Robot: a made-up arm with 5 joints. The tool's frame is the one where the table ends. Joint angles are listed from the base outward.
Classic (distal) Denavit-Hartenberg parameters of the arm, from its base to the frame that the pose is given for. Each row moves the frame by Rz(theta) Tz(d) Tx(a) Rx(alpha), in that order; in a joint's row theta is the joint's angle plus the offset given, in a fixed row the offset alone. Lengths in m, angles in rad.
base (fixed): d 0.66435  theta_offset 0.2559  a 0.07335  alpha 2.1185
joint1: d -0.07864  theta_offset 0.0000  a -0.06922  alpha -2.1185
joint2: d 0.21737  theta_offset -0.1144  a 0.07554  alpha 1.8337
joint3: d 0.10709  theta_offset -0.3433  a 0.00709  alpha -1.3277
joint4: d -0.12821  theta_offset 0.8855  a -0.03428  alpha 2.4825
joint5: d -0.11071  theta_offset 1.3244  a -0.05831  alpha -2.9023
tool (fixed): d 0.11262  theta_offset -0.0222  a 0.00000  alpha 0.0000
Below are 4 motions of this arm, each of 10 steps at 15 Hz.
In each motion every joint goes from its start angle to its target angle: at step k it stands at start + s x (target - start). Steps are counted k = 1, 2, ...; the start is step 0. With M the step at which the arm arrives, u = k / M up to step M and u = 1 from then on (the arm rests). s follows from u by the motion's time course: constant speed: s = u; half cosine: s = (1 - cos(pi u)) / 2; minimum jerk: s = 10 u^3 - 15 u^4 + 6 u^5.
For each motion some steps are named. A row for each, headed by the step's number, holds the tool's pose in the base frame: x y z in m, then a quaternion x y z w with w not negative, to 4 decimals.
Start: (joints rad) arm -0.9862 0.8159 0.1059 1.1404 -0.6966
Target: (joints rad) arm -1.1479 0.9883 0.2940 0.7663 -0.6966
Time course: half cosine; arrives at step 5
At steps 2, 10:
2: 0.3260 0.0604 0.7092 0.6423 0.2225 0.6861 0.2593
10: 0.3145 0.0738 0.7085 0.6322 0.2540 0.6690 0.2970

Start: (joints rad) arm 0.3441 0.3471 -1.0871 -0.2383 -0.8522
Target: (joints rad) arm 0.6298 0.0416 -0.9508 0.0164 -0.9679
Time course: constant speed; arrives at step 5
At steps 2, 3, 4, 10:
2: -0.0388 -0.0499 1.0416 0.1173 0.2910 0.2818 0.9067
3: -0.0694 -0.0663 1.0273 0.1555 0.2383 0.2785 0.9173
4: -0.1007 -0.0796 1.0096 0.1897 0.1821 0.2757 0.9246
10: -0.1320 -0.0897 0.9885 0.2195 0.1228 0.2732 0.9285

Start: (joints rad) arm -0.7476 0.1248 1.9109 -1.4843 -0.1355
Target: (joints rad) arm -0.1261 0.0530 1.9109 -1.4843 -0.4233
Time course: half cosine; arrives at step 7
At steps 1, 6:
1: 0.1235 0.1669 0.9647 0.3272 -0.1793 -0.6504 0.6617
6: 0.0113 0.1253 0.9660 0.4369 -0.3908 -0.5918 0.5534

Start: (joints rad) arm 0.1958 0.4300 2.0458 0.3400 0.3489
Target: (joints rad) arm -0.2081 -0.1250 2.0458 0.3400 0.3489
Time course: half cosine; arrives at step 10
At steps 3, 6, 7, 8, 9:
3: 0.0852 0.0597 0.7223 0.5060 -0.8115 -0.0427 0.2892
6: 0.0864 0.0386 0.7188 0.4322 -0.8248 -0.0887 0.3537
7: 0.0863 0.0322 0.7182 0.4070 -0.8275 -0.0992 0.3738
8: 0.0861 0.0272 0.7180 0.3864 -0.8293 -0.1062 0.3896
9: 0.0859 0.0240 0.7179 0.3728 -0.8302 -0.1101 0.3996

